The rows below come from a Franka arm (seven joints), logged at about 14 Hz.
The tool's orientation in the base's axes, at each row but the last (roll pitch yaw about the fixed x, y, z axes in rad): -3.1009, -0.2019, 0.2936; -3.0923, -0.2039, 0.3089; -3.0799, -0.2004, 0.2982; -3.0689, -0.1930, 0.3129; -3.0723, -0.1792, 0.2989; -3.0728, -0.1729, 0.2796; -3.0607, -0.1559, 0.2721
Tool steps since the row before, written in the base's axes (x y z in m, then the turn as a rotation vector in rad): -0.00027, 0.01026, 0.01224, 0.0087, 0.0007, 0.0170; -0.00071, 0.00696, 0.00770, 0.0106, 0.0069, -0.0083; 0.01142, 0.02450, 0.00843, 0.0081, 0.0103, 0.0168; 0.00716, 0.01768, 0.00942, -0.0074, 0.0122, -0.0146; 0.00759, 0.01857, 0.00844, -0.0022, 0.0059, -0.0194; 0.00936, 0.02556, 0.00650, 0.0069, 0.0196, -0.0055; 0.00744, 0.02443, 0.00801, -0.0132, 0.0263, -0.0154
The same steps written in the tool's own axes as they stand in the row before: 0.00511, -0.01036, -0.01104, 0.0118, 0.0012, -0.0150; 0.00297, -0.00720, -0.00690, 0.0103, -0.0028, 0.0107; 0.01943, -0.02031, -0.00341, 0.0139, -0.0083, -0.0138; 0.01383, -0.01508, -0.00581, -0.0060, -0.0129, 0.0147; 0.01402, -0.01589, -0.00495, -0.0038, -0.0050, 0.0194; 0.01693, -0.02218, -0.00212, 0.0109, -0.0164, 0.0086; 0.01481, -0.02193, -0.00402, -0.0080, -0.0276, 0.0166
